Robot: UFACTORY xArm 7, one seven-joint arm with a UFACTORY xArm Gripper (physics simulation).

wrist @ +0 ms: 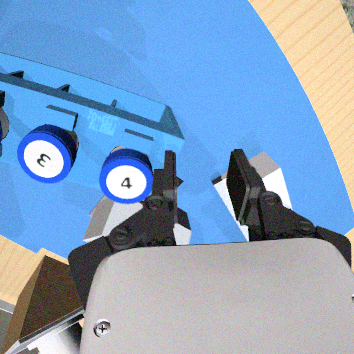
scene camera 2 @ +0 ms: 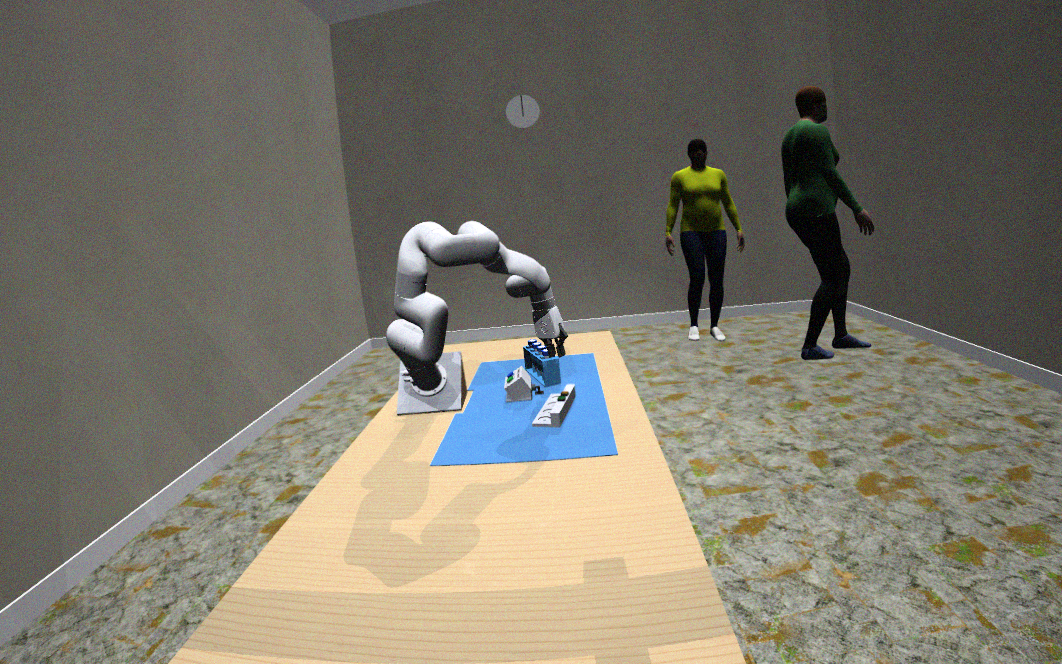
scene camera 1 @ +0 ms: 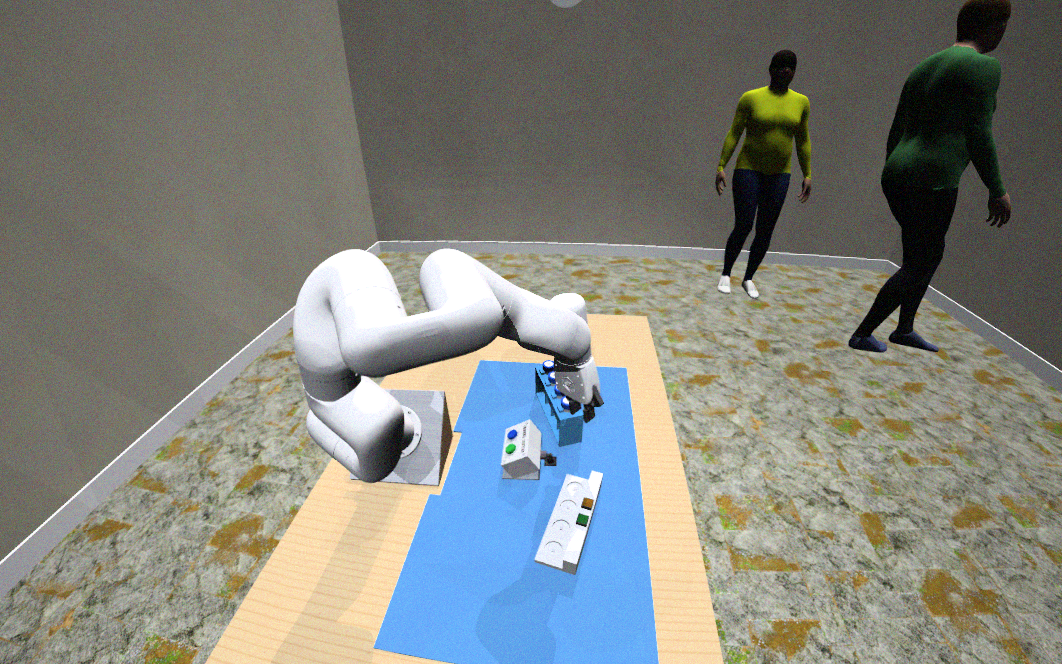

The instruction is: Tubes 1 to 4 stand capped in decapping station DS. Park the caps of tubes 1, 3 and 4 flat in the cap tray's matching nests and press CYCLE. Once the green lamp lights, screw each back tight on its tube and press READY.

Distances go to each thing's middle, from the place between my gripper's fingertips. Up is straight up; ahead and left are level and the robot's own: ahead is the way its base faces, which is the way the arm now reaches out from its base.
Labels:
The white lamp box (scene camera 1: 524,463) lies 120 mm behind my hand, 70 mm below it and 60 mm to the right of it.

